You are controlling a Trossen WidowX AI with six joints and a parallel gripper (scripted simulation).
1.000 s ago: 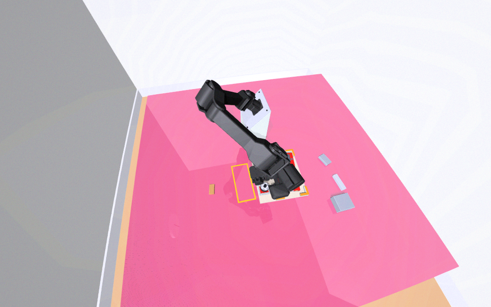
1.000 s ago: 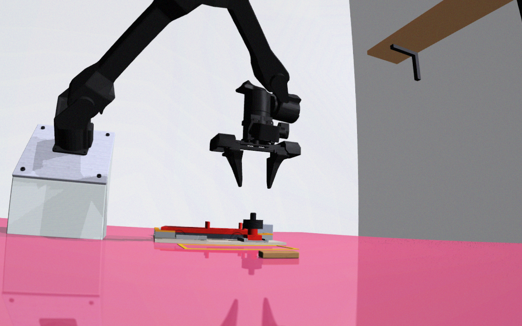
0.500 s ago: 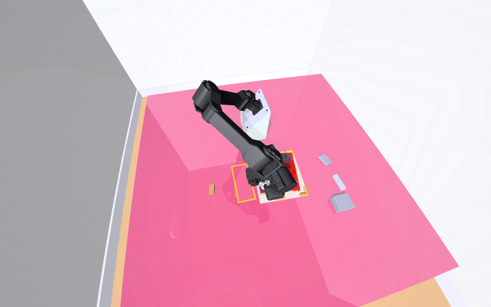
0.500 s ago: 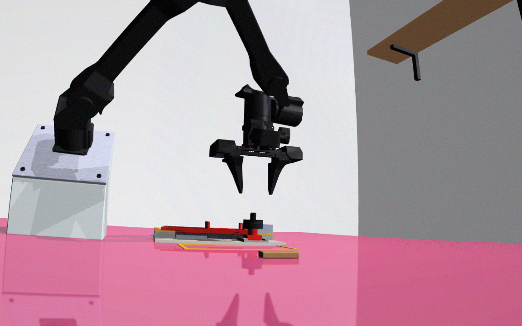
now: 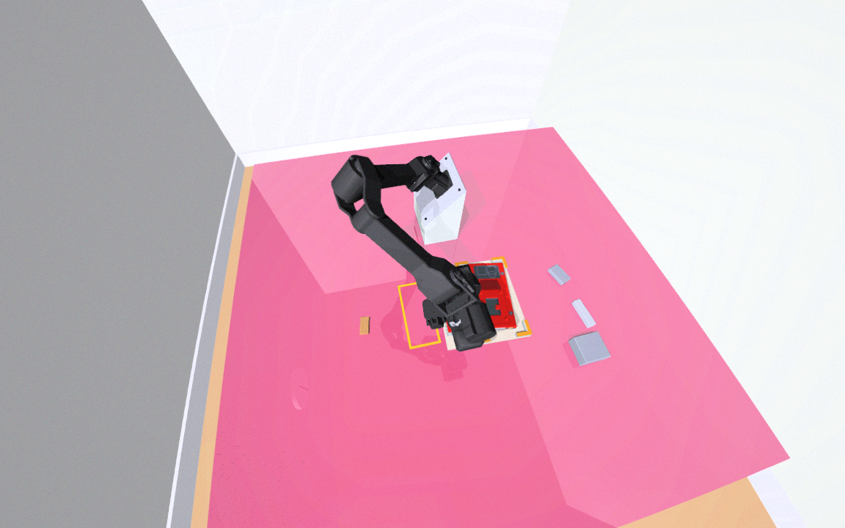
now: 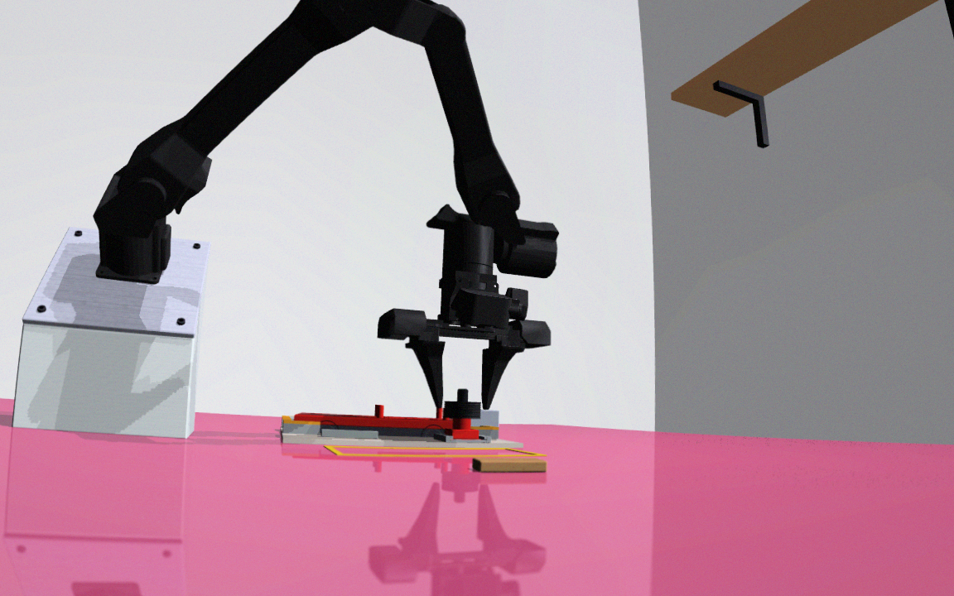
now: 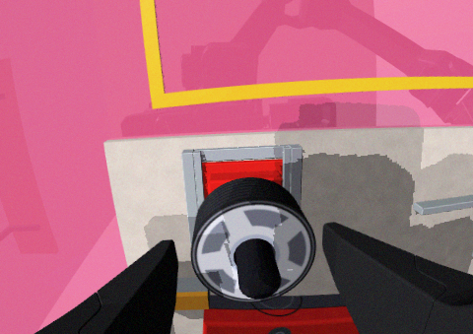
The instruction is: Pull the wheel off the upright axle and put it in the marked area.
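Right now my gripper tip is right at the dark wheel. Round my gripper tip: small wooden block: 5 cm behind, 24 cm to the right, 4 cm below.
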